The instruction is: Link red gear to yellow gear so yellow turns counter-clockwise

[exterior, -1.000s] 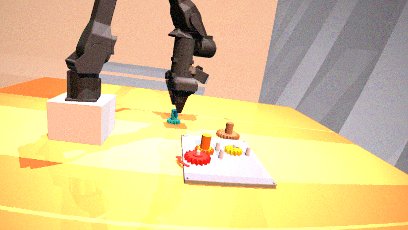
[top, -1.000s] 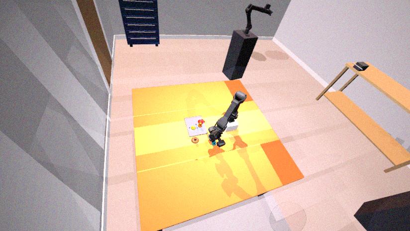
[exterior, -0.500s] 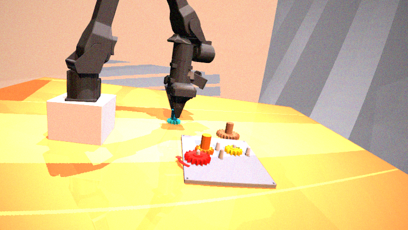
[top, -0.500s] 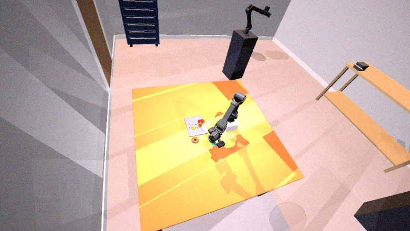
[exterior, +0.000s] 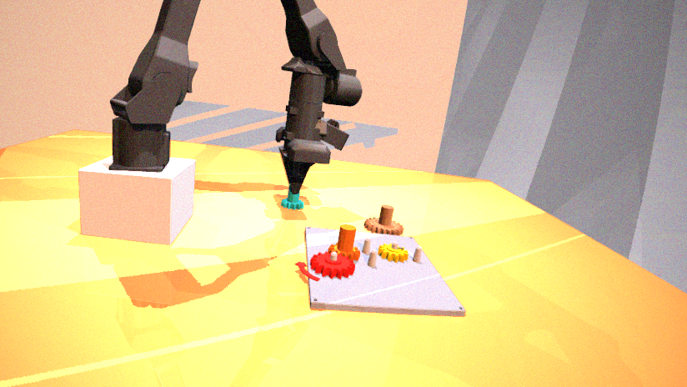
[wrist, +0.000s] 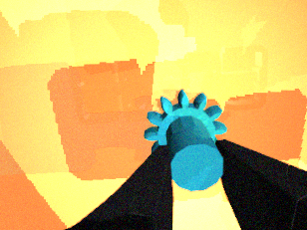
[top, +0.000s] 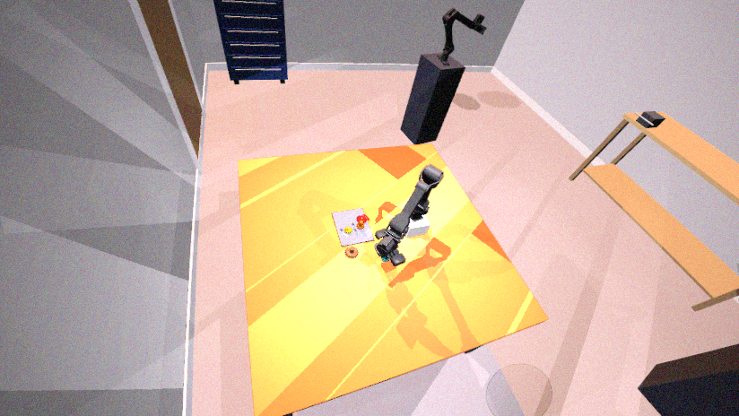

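The orange gear is 210 mm to the right of my gripper tip and 30 mm ahead of it. Round my gripper tip: brown gear (140 mm ahead, 100 mm to the right, 10 mm below); then teal gear (10 mm below); then yellow gear (210 mm to the right, 100 mm ahead, 10 mm below).
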